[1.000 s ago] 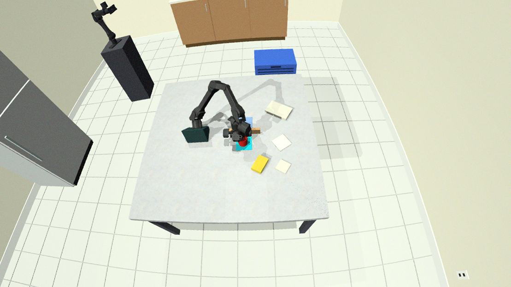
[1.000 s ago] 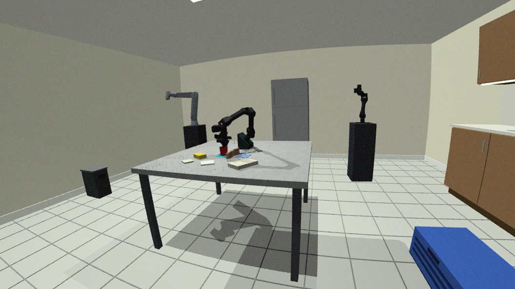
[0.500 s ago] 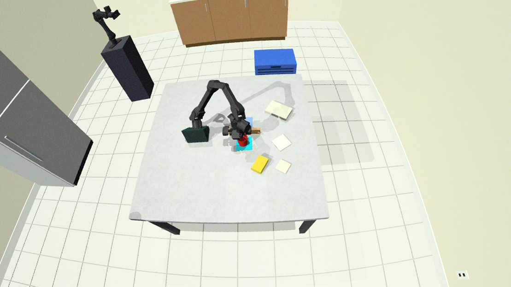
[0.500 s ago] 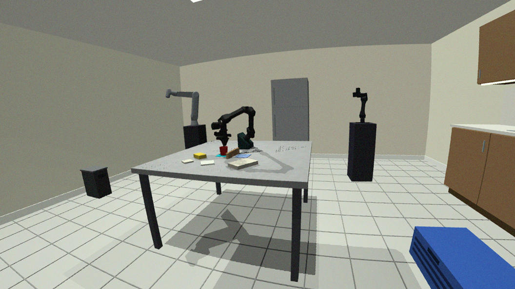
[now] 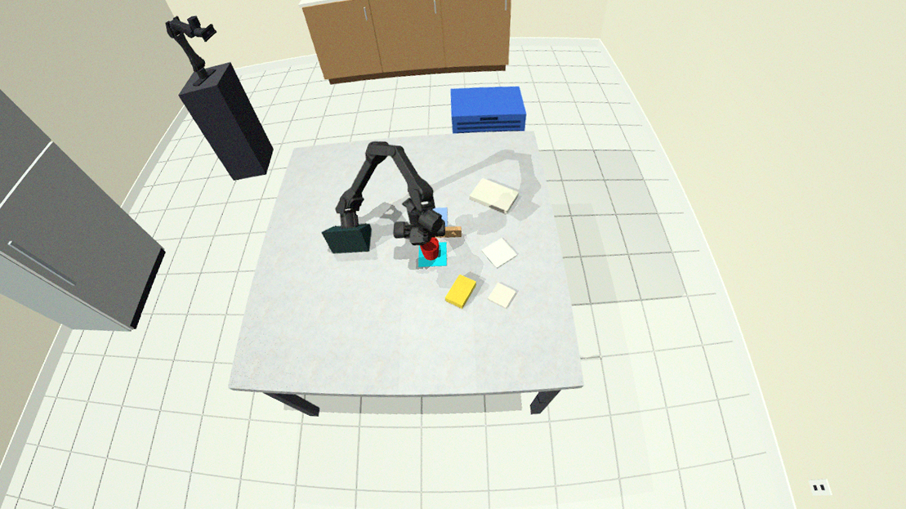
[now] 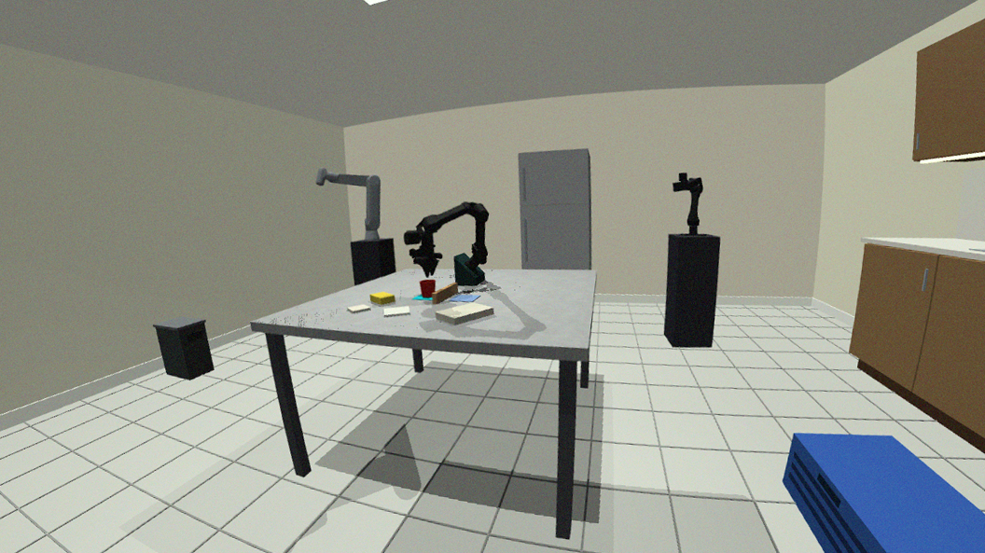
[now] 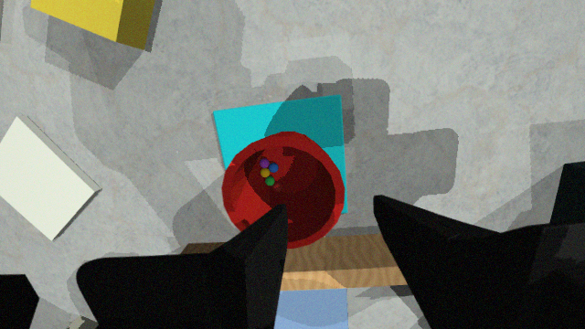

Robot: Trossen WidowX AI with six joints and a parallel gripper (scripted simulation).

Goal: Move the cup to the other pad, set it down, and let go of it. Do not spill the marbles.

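The red cup lies 3 cm ahead of my gripper tip and 5 cm below it. Round my gripper tip: yellow block (13 cm ahead, 19 cm to the right, 8 cm below); then pale blue pad (5 cm ahead, 18 cm to the left, 10 cm below); then cyan pad (3 cm ahead, 10 cm below).
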